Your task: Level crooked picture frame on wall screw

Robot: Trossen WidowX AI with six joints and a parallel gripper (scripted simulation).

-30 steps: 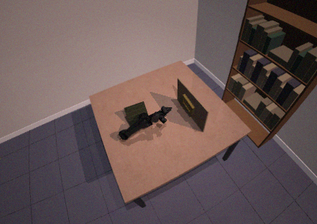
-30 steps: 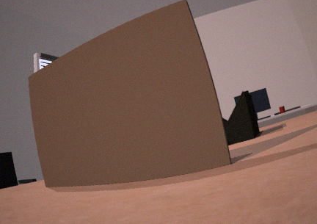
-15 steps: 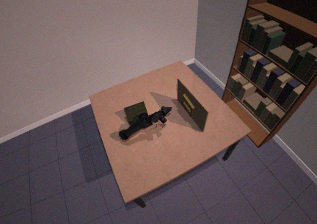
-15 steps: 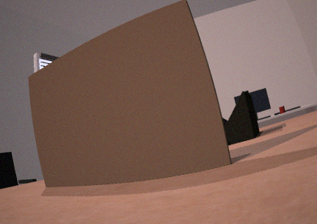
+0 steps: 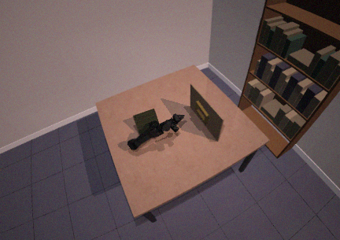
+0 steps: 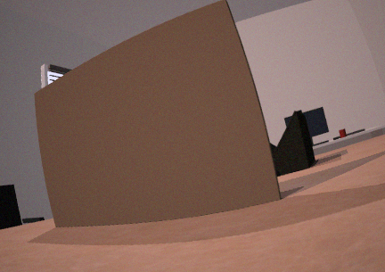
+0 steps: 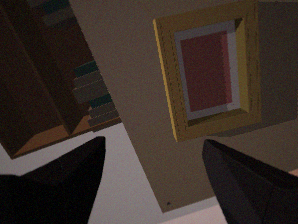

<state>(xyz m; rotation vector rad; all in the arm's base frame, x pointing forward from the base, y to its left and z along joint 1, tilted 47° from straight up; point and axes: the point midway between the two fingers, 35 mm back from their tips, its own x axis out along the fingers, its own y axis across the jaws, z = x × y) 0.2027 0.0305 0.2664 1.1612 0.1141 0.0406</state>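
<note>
Right now my gripper tip is 190 mm short of the picture frame, 50 mm to the right of it and 90 mm above it. Round my gripper tip: wall panel 210 mm ahead, 40 mm to the left, 100 mm below.
</note>
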